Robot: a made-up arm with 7 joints.
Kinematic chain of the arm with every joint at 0, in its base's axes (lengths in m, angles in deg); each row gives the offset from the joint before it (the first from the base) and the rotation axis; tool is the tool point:
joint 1: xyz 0 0 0.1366 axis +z
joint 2: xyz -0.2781 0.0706 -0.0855 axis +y
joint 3: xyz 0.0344 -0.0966 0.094 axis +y
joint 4: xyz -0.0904 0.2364 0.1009 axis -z
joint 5: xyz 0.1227 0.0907 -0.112 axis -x
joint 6: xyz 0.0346 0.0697 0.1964 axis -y
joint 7: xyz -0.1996 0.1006 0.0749 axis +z
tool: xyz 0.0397 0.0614 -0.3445
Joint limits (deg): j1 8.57..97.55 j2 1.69..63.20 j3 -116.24..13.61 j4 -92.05..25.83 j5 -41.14..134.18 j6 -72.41..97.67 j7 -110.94..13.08
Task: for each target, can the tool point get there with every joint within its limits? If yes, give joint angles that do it. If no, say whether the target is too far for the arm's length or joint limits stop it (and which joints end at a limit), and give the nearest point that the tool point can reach.
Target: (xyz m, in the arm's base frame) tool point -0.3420 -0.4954 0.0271
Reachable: yes | joints 84.48 22.85 -32.12 -46.96 30.97 -32.71 -84.61
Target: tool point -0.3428 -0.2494 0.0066
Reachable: yes | joints 57.70 23.92 -3.15 -66.89 113.89 -23.28 -50.04
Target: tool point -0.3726 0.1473 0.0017
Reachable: yes | joints 38.27 55.75 -29.72 -73.71 116.57 28.19 -94.59
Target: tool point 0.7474 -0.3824 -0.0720
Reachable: no: joint limits stop it (at a limit: joint 1, joint 2, joint 3, joint 4, joint 5, joint 7) | nearest point 0.0852 -0.2629 -0.1151 | short by 0.674 m
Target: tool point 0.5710 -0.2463 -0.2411
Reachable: no: joint limits stop it (at a limit: joint 1, joint 2, joint 3, joint 4, joint 5, joint 7) | nearest point 0.0830 -0.2776 -0.1784 | short by 0.493 m
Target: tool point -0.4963 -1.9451 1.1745
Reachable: no: too far | nearest point -0.2485 -0.7664 0.3930 | short by 1.436 m
